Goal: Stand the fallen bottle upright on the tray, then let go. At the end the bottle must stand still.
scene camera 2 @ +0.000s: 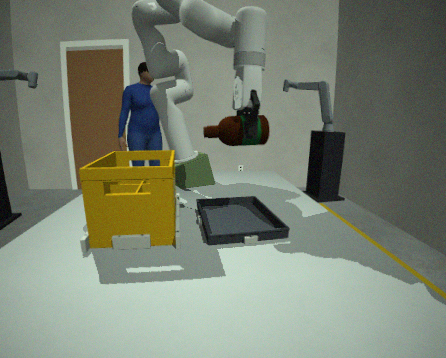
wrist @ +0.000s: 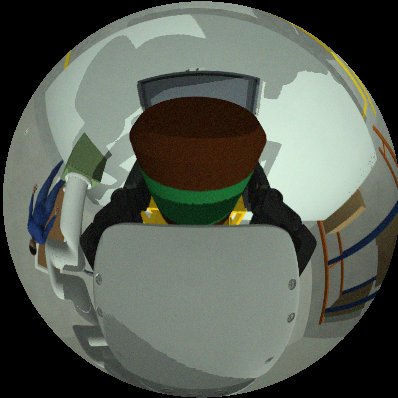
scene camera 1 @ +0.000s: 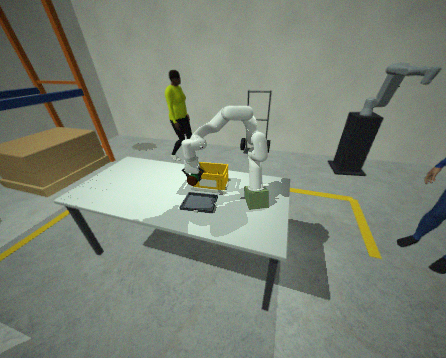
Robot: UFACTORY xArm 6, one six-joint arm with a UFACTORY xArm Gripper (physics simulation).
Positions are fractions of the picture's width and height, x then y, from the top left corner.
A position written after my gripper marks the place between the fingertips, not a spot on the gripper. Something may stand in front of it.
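There is a yellow crate (scene camera 2: 0.27, 0.56), and I can see it in scene camera 1 (scene camera 1: 0.48, 0.49) as well. A dark tray (scene camera 2: 0.51, 0.62) is here too, visible again in the wrist view (wrist: 0.61, 0.22). The brown bottle (scene camera 2: 0.52, 0.36) likewise appears in the wrist view (wrist: 0.49, 0.39), and I also see my own gripper (wrist: 0.49, 0.40).
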